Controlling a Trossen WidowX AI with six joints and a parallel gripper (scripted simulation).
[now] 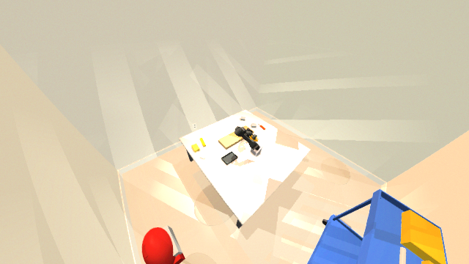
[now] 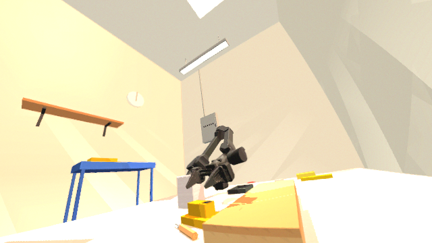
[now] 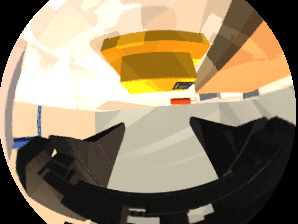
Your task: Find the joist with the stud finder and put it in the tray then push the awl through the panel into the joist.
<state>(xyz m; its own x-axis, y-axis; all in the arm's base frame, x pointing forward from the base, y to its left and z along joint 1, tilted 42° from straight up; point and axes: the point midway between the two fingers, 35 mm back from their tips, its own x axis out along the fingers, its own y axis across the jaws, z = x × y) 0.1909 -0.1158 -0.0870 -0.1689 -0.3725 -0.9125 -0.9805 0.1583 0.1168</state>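
My gripper tip is 2 cm short of the orange stud finder, 1 cm to the right of it and 6 cm above it. Also, from my gripper tip: awl 2 cm behind, 5 cm to the right, 9 cm below; then dark tray 4 cm behind, 48 cm to the left, 9 cm below.
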